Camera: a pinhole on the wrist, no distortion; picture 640 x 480 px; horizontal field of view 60.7 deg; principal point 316.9 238.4 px. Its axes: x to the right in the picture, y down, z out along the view. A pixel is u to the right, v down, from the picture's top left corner.
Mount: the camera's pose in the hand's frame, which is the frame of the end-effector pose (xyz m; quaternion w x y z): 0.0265 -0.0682 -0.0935 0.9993 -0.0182 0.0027 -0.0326
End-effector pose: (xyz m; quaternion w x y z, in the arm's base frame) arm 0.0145 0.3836 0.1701 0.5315 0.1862 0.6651 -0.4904
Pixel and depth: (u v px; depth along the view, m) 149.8 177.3 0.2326
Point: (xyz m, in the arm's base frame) 0.0420 0.2402 0.2531
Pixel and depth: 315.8 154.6 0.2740
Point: 0.0237 0.1771 0.2017
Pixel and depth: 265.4 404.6 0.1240
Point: 0.0036 0.3425 0.1668
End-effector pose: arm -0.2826 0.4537 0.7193 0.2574 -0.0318 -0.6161 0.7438
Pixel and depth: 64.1 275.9 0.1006
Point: -0.2501 0.4454 0.7669
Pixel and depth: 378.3 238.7 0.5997
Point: -0.5340 0.0454 0.9136
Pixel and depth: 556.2 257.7 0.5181
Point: -0.6436 0.1870 0.9326
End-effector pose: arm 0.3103 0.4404 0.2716 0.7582 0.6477 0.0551 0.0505
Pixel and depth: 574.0 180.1 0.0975
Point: 0.3827 0.4349 0.1938
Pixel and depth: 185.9 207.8 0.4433
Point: 0.2856 0.0753 0.2582
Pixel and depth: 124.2 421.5 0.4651
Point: 0.2417 0.0822 0.4439
